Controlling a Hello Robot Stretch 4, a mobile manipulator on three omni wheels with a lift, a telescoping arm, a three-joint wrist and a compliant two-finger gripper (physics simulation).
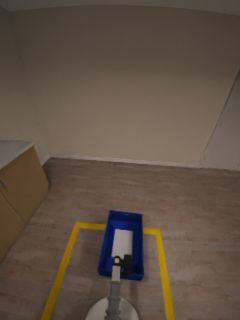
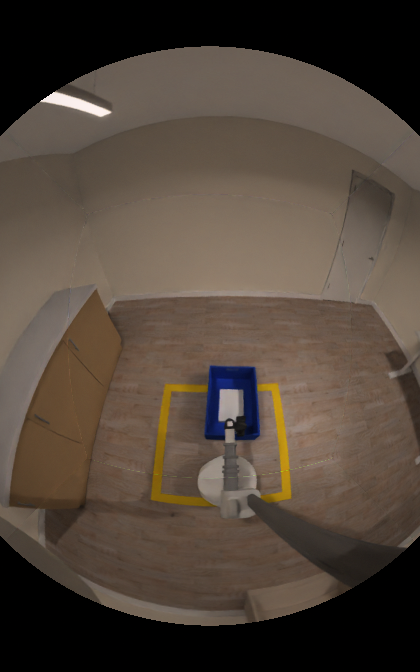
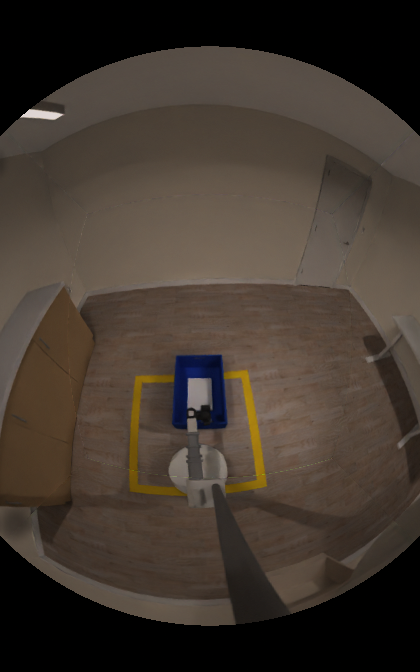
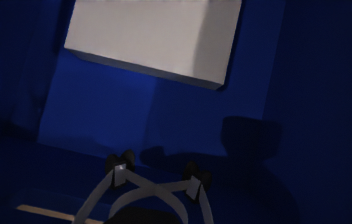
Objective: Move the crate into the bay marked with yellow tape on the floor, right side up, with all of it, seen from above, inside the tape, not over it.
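Places are measured from the robot's base along level axes (x left, y down, z back), in centimetres.
Pixels of known places: gripper, fingertip midpoint: (image 4: 159, 167).
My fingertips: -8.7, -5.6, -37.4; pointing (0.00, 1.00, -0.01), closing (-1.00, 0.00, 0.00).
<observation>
Behind a point stands the place of what it marks, as x, y, z.
The blue open crate (image 1: 126, 220) @(-8.7, -1.9, -92.8) (image 2: 232, 375) (image 3: 198, 363) (image 4: 105, 105) @(1.1, 1.0, -43.8) is upright on the floor, with a white box (image 1: 122, 240) @(-4.6, -4.3, -67.1) (image 2: 231, 402) (image 3: 199, 391) (image 4: 150, 35) @(-4.6, -4.3, -53.6) inside. It lies across the far strip of the yellow tape (image 1: 63, 265) @(54.2, 2.8, -39.3) (image 2: 161, 440) (image 3: 134, 435). Its far end is outside the bay and its near part is between the side strips, apart from both. My gripper (image 1: 122, 262) (image 2: 235, 425) (image 3: 200, 414) (image 4: 159, 167) @(-8.7, -5.6, -37.4) is over the crate's near end, inside its outline seen from above. Its fingertips are apart with nothing between them. Whether they touch the crate's near wall is unclear.
My round white base (image 2: 210, 480) (image 3: 180, 470) stands inside the bay's near half, close to the near strip. A wooden cabinet (image 1: 25, 195) @(114.3, -36.9, -90.8) (image 2: 65, 415) (image 3: 40, 410) is at the left. White furniture legs (image 2: 402, 372) (image 3: 382, 350) stand at the far right. A door (image 2: 362, 240) (image 3: 337, 225) is at the back right.
</observation>
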